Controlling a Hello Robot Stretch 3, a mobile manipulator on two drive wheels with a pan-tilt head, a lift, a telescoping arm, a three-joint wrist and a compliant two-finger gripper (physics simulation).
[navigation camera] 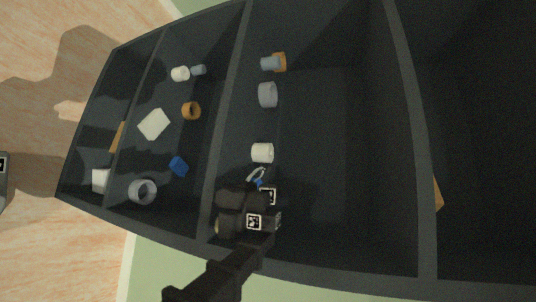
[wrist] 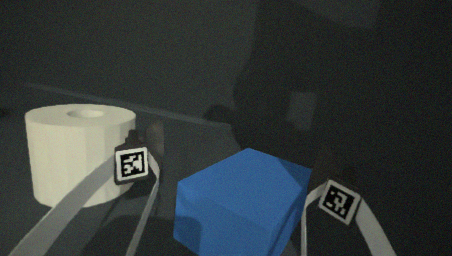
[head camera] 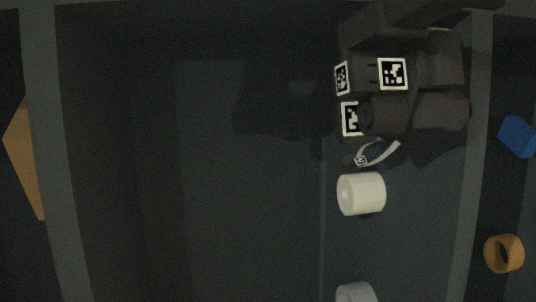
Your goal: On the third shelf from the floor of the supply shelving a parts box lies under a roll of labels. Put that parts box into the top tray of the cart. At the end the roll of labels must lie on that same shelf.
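Places are measured from the robot's base along level axes (x left, y back, z up), in millimetres.
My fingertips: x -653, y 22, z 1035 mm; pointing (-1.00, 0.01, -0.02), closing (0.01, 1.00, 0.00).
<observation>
Ahead of a thing's pixels: the offset from my fingertips to its top centre.
A blue box @(dx +33, dy +15, dz -4 mm) (navigation camera: 258,183) (wrist: 240,197), apparently the parts box, lies on the shelf in the wrist view; the arm hides nearly all of it in the head view. My gripper (wrist: 237,150) is open, with its fingers on either side of the box. A gap shows at the left finger, while the right finger is close to the box; contact there I cannot tell. A white roll @(dx +18, dy -120, dz +16 mm) (head camera: 361,193) (navigation camera: 262,153) (wrist: 80,155), apparently the roll of labels, stands on the same shelf beside the box, just outside the left finger. The cart does not show.
A grey ring @(dx -30, dy -353, dz +4 mm) (head camera: 356,292) (navigation camera: 268,95) is farther along this shelf, with a blue-grey cylinder @(dx -14, dy -484, dz +26 mm) (navigation camera: 270,63) at an orange piece @(dx -162, dy -576, dz +6 mm) (navigation camera: 281,61). Shelf edges (navigation camera: 220,125) (navigation camera: 407,100) border this compartment. The neighbouring shelf holds another blue box @(dx -50, dy -47, dz -461 mm) (head camera: 517,136) and an orange ring @(dx -102, dy -342, dz -451 mm) (head camera: 515,253).
</observation>
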